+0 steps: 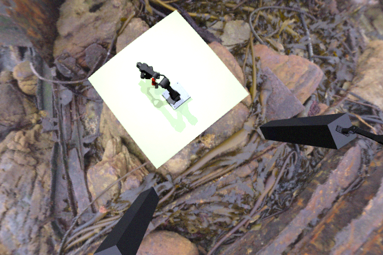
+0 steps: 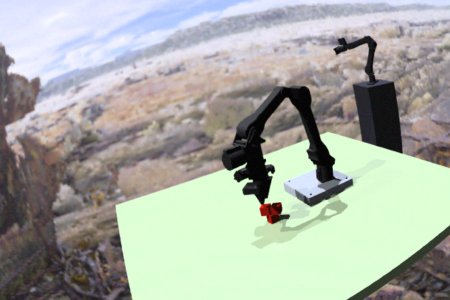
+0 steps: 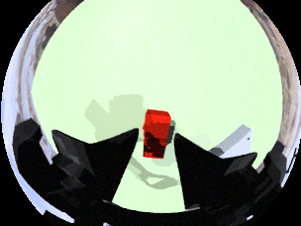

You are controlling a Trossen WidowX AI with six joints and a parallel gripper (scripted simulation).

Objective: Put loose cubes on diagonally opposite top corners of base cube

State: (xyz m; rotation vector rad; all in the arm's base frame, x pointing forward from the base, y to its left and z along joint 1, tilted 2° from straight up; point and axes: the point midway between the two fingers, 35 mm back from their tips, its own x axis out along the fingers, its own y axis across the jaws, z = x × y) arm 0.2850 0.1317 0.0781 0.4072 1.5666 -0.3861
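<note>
Now: the red cube 30 mm below my gripper tip, 30 mm behind it and 20 mm to the left of it.
</note>
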